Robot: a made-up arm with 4 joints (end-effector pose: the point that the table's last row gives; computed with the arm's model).
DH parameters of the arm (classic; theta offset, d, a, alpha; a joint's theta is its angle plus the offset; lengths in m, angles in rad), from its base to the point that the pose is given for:
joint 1: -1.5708 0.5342 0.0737 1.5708
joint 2: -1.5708 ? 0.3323 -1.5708
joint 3: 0 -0.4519 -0.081 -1.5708
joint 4: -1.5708 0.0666 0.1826 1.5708
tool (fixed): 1.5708 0.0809 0 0
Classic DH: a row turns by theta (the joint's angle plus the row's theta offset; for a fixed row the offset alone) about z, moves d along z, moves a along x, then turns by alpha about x.
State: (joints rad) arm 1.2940 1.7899 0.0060 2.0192
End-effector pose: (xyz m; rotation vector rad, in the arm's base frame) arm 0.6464 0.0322 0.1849 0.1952 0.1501 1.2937
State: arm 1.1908 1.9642 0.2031 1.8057
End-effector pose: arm 0.6718 -0.0219 0.3158 -0.1797 -0.0396 1.3811
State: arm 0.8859 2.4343 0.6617 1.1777
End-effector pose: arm 0.5511 -0.1562 0.5900 -1.2625 -0.4011 1.4482
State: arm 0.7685 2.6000 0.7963 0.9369
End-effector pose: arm 0.4674 -0.1959 0.6455 -1.6444 -0.4603 1.4581
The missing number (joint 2, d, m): -0.1403
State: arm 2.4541 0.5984 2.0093 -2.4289
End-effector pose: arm -0.1612 -0.2183 -0.1016 0.6931 -1.5453 -0.4485
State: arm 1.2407 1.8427 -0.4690 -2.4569
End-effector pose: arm 0.5393 0.0903 -0.0214 1.9355 0.7169 0.6170
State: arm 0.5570 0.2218 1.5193 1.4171
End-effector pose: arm 0.0888 0.2938 0.1949 1.2965 -0.8448 1.6126
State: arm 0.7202 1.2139 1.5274 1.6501
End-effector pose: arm 0.3152 0.0207 0.0783 0.4514 -0.0865 2.2310
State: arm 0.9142 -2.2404 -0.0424 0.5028
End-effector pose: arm 0.1422 0.1550 0.9009 2.4809 1.2635 0.2893
